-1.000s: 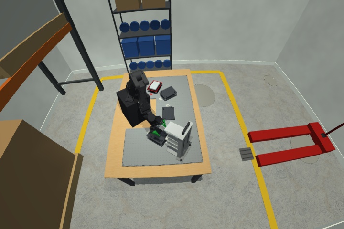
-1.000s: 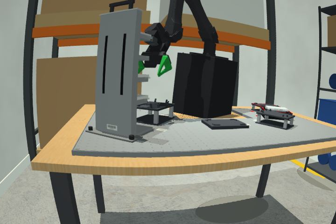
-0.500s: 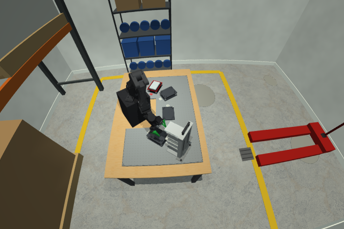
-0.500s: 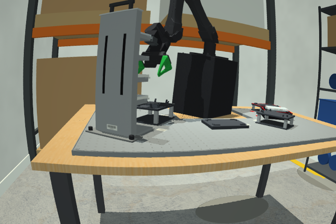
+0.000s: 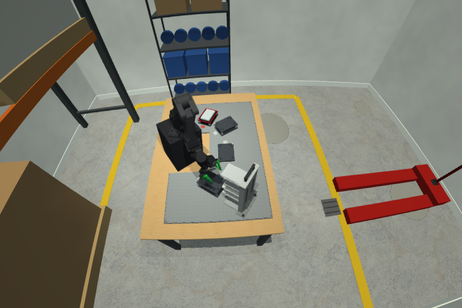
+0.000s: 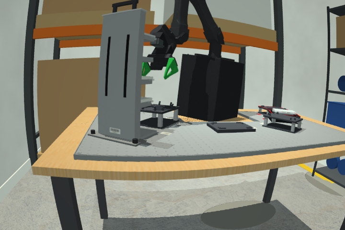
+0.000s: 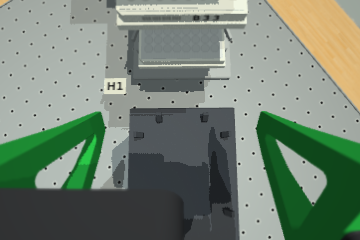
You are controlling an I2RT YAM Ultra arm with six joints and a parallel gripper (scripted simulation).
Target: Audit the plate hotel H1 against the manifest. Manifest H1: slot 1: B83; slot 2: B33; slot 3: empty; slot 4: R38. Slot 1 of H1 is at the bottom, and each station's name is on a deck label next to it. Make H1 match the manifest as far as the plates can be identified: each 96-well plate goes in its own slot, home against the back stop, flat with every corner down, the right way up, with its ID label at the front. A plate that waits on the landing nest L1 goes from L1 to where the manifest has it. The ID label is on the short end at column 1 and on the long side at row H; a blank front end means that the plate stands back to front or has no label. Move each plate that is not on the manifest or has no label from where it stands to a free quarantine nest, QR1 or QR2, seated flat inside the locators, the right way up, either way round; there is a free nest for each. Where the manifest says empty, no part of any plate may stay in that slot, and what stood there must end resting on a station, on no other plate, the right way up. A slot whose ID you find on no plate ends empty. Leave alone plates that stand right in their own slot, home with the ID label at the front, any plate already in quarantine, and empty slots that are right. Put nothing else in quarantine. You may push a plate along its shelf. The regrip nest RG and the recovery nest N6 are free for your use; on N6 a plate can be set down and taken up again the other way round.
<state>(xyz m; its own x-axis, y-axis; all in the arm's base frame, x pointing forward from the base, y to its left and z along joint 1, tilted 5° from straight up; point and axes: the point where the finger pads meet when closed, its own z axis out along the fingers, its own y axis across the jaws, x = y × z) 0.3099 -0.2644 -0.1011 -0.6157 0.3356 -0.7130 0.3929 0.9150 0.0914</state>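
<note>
The dark regrip nest lies 40 mm behind my hand, 20 mm to the left of it and 120 mm below it. Also, from my hand: RG label (140 mm behind, 60 mm to the left, 180 mm below); then grey plate hotel H1 (200 mm ahead, 80 mm to the right, 10 mm above); then H1 deck label (110 mm ahead, 60 mm to the left, 180 mm below).
</note>
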